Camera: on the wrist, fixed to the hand. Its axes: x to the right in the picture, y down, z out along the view.
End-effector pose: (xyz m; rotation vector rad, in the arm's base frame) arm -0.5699 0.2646 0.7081 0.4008 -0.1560 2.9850
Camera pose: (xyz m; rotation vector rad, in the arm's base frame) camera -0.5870 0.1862 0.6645 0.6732 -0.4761 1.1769
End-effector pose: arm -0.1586 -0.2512 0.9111 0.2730 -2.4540 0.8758
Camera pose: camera -0.1695 -0.1633 0.8888 1.9076 -1.7694 -0.6589
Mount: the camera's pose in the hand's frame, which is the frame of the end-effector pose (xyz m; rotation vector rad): -0.0040 0.0834 -0.0369 -0.6134 -0.4759 -1.5943
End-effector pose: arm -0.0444 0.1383 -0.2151 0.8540 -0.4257 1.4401
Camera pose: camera -0.1339 0.1552 -0.2209 0.6709 -0.3327 -0.3715
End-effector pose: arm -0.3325 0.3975 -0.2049 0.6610 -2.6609 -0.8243
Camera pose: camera -0.3433 0.4436 -0.1269 -1.8854 1.0254 1.5625
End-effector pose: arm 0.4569 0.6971 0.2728 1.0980 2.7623 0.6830
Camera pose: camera 0.5034 0.7342 0.3420 -0.9041 1.8455 0.6795
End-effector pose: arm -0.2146 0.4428 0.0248 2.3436 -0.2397 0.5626
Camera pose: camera -0.2570 0.4066 0.0971 1.3640 1.0233 -0.7451
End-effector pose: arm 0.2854 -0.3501 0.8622 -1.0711 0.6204 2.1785
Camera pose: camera 0.2476 -0.4330 0.8560 -0.7370 -0.9324 1.0009
